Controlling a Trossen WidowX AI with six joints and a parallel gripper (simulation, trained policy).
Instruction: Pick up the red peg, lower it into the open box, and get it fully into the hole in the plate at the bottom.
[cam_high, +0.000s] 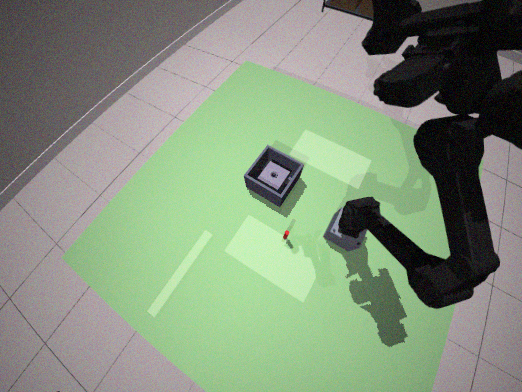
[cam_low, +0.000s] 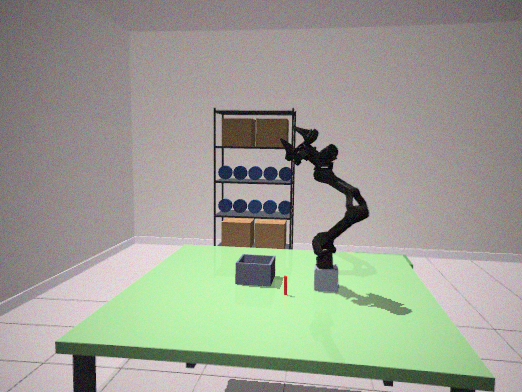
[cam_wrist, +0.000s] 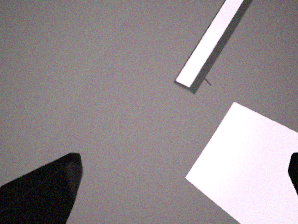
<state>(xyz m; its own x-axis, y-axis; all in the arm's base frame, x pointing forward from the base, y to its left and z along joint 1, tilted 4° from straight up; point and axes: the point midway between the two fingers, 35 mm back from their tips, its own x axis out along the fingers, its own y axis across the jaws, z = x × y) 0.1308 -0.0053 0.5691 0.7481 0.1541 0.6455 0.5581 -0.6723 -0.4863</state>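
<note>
The red peg is 64 cm below my gripper tip, 12 cm to the left of it and 1 cm ahead of it. From my gripper tip the other things lie so: grey box (65 cm below, 12 cm ahead, 8 cm to the right); then plate (63 cm below, 12 cm ahead, 8 cm to the right).
</note>
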